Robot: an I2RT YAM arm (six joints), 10 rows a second.
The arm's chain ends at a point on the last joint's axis. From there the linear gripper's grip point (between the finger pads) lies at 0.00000 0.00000 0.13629 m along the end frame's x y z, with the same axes.
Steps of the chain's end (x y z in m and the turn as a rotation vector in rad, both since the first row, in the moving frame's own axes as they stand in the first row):
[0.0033, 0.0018, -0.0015, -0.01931, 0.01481, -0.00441]
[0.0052, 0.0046, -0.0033, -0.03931, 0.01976, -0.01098]
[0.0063, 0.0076, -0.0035, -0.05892, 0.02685, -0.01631]
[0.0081, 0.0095, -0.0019, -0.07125, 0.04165, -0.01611]
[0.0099, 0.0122, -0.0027, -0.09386, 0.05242, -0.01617]
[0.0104, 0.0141, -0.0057, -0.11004, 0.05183, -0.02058]
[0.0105, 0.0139, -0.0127, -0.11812, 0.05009, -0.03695]
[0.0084, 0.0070, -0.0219, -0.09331, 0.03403, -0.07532]
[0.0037, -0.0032, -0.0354, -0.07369, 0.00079, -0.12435]
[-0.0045, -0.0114, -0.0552, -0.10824, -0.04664, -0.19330]
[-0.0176, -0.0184, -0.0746, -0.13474, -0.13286, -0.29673]
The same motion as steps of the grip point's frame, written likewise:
[0.0053, 0.0044, -0.0015, -0.01931, 0.01481, -0.00441]
[0.0079, 0.0099, -0.0034, -0.03931, 0.01976, -0.01098]
[0.0100, 0.0156, -0.0038, -0.05892, 0.02685, -0.01631]
[0.0138, 0.0192, -0.0024, -0.07125, 0.04165, -0.01611]
[0.0171, 0.0249, -0.0035, -0.09386, 0.05242, -0.01617]
[0.0176, 0.0290, -0.0067, -0.11004, 0.05183, -0.02058]
[0.0176, 0.0298, -0.0138, -0.11812, 0.05009, -0.03695]
[0.0135, 0.0195, -0.0226, -0.09331, 0.03403, -0.07532]
[0.0044, 0.0068, -0.0358, -0.07369, 0.00079, -0.12435]
[-0.0094, 0.0038, -0.0561, -0.10824, -0.04664, -0.19330]
[-0.0326, 0.0022, -0.0770, -0.13474, -0.13286, -0.29673]

